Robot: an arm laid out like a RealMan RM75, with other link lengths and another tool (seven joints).
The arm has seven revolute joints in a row. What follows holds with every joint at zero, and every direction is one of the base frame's.
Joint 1 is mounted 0.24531 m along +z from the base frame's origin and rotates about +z.
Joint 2 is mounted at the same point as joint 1 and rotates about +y.
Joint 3 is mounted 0.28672 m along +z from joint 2 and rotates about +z.
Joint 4 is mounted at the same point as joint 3 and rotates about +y.
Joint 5 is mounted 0.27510 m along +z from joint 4 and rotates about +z.
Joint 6 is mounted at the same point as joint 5 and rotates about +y.
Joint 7 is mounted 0.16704 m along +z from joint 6 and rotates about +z.
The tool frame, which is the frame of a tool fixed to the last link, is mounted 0.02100 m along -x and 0.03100 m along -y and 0.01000 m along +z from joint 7; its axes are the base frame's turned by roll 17.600, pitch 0.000 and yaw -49.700 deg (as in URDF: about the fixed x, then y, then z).
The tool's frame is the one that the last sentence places.
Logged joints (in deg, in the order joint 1, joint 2, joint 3, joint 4, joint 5, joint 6, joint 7), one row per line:
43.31 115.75 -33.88 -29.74 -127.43 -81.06 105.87
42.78 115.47 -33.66 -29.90 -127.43 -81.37 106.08
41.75 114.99 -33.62 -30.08 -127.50 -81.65 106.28
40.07 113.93 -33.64 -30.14 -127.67 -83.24 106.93
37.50 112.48 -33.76 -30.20 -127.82 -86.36 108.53
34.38 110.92 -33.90 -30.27 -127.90 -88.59 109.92
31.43 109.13 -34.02 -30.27 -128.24 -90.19 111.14
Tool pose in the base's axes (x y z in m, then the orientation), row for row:
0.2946 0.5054 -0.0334 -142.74 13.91 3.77
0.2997 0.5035 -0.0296 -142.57 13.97 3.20
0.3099 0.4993 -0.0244 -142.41 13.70 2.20
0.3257 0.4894 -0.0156 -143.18 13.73 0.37
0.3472 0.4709 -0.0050 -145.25 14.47 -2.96
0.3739 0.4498 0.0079 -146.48 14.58 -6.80
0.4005 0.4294 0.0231 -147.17 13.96 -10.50
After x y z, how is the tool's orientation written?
As angles about the fixed x, y, z axes (roll, pitch, yaw), in degrees.
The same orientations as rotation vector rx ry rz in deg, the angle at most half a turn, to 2 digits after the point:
-142.25 1.17 18.90
-142.02 1.93 18.72
-141.79 3.07 17.95
-142.36 5.24 17.29
-143.85 9.44 17.12
-144.39 14.17 15.92
-144.45 18.54 13.82

